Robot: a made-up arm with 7 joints. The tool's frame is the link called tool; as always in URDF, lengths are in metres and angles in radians. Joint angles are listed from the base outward.
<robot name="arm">
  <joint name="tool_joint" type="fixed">
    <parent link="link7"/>
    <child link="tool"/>
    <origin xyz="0 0 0" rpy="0 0 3.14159"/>
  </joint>
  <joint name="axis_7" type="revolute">
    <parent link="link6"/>
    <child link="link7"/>
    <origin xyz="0 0 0" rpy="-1.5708 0 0"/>
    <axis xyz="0 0 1"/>
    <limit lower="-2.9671" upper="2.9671"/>
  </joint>
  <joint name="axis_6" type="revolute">
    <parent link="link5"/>
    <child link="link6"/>
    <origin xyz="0 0 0" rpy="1.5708 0 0"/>
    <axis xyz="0 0 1"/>
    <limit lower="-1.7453" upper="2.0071"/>
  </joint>
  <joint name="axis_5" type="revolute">
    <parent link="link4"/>
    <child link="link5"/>
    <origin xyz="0.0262 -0.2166 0" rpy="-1.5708 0 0"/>
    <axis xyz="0 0 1"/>
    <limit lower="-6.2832" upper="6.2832"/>
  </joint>
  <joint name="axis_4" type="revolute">
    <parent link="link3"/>
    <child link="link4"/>
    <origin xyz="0 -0.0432 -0.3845" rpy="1.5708 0 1.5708"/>
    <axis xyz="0 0 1"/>
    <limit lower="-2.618" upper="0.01"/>
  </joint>
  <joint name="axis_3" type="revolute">
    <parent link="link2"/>
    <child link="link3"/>
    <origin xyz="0 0 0" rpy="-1.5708 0 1.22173"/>
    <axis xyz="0 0 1"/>
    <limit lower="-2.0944" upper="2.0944"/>
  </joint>
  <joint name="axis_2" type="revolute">
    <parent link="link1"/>
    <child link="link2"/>
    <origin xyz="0 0 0" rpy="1.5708 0 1.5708"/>
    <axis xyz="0 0 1"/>
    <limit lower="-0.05" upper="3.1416"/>
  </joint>
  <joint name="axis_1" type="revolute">
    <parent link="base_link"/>
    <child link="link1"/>
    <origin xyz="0 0 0" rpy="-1.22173 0 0"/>
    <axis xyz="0 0 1"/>
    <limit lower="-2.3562" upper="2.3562"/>
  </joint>
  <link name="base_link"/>
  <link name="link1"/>
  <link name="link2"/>
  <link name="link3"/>
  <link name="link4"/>
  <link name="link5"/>
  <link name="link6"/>
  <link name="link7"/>
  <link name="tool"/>
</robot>
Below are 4 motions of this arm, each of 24 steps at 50 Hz.
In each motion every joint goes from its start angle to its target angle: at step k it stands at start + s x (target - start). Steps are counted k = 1, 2, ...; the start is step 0. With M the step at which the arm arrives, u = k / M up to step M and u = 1 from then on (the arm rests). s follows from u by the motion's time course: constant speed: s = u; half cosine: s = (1 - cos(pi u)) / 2; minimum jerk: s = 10 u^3 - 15 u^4 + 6 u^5.
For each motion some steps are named. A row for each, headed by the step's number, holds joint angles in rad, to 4 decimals.
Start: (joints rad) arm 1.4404 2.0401 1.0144 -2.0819 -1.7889 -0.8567 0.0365
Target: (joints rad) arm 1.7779 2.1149 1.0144 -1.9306 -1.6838 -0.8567 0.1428
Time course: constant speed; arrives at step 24
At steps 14, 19, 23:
14: 1.6373 2.0837 1.0144 -1.9936 -1.7276 -0.8567 0.0985
19: 1.7076 2.0993 1.0144 -1.9621 -1.7057 -0.8567 0.1207
23: 1.7638 2.1118 1.0144 -1.9369 -1.6882 -0.8567 0.1384

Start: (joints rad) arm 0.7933 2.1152 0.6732 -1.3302 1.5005 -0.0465 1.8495
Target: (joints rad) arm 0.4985 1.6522 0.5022 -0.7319 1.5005 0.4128 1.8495
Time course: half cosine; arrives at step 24
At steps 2, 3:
2: 0.7883 2.1073 0.6703 -1.3200 1.5005 -0.0387 1.8495
3: 0.7821 2.0976 0.6667 -1.3074 1.5005 -0.0290 1.8495

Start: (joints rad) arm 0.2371 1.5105 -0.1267 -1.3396 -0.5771 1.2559 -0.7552
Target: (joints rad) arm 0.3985 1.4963 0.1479 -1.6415 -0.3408 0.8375 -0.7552
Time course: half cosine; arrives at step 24
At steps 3, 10, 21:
3: 0.2432 1.5100 -0.1162 -1.3511 -0.5681 1.2400 -0.7552
10: 0.2969 1.5052 -0.0249 -1.4515 -0.4895 1.1008 -0.7552
21: 0.3924 1.4968 0.1374 -1.6300 -0.3498 0.8534 -0.7552

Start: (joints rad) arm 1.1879 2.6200 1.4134 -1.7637 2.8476 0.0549 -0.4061
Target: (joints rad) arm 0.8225 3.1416 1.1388 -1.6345 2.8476 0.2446 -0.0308
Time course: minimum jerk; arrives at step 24
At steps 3, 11, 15, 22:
3: 1.1820 2.6284 1.4090 -1.7616 2.8476 0.0579 -0.4001
11: 1.0336 2.8402 1.2975 -1.7091 2.8476 0.1350 -0.2476
15: 0.9231 2.9981 1.2144 -1.6701 2.8476 0.1924 -0.1341
22: 0.8244 3.1389 1.1402 -1.6352 2.8476 0.2436 -0.0327

